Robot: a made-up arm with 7 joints.
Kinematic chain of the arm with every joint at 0, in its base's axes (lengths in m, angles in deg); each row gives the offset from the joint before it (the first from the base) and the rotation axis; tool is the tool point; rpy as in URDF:
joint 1: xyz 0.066 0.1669 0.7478 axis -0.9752 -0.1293 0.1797
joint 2: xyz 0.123 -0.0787 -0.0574 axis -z
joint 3: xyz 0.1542 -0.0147 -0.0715 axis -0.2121 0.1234 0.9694
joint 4: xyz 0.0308 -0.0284 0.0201 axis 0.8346 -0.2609 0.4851
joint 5: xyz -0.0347 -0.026 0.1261 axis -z
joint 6: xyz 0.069 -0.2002 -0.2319 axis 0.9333 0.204 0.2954
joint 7: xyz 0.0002 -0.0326 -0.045 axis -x
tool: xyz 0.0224 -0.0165 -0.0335 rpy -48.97 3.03 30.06
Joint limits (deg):
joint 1: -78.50..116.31
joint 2: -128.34..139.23
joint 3: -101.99..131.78
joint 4: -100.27..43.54
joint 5: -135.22..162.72
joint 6: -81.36..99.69
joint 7: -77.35..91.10
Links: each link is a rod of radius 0.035 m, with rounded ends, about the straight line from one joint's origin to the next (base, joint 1, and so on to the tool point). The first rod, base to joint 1, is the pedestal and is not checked.
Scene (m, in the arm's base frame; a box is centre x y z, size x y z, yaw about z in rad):
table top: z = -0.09
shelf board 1: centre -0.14 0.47 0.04 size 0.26 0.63 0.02 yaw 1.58
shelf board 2: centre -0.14 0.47 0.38 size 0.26 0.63 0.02 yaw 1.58
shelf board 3: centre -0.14 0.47 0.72 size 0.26 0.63 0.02 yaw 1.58
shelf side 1: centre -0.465 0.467 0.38 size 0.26 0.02 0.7 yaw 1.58
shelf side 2: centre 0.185 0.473 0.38 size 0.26 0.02 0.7 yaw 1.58
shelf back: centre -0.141 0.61 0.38 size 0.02 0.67 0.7 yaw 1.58
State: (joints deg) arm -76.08 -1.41 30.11 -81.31 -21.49 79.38 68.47
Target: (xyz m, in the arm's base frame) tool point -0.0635 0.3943 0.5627
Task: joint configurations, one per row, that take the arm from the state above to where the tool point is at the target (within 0.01 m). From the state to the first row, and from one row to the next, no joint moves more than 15 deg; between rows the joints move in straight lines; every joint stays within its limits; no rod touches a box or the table.
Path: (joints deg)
1: -76.56 11.00 15.41 -69.99 -16.45 75.97 67.32
2: -77.05 23.42 0.71 -58.66 -11.42 72.57 66.18
3: -77.53 35.83 -13.98 -47.34 -6.38 69.16 65.03
4: -78.02 48.24 -28.68 -36.02 -1.35 65.75 63.89
5: -78.50 60.65 -43.38 -24.69 3.69 62.35 62.74

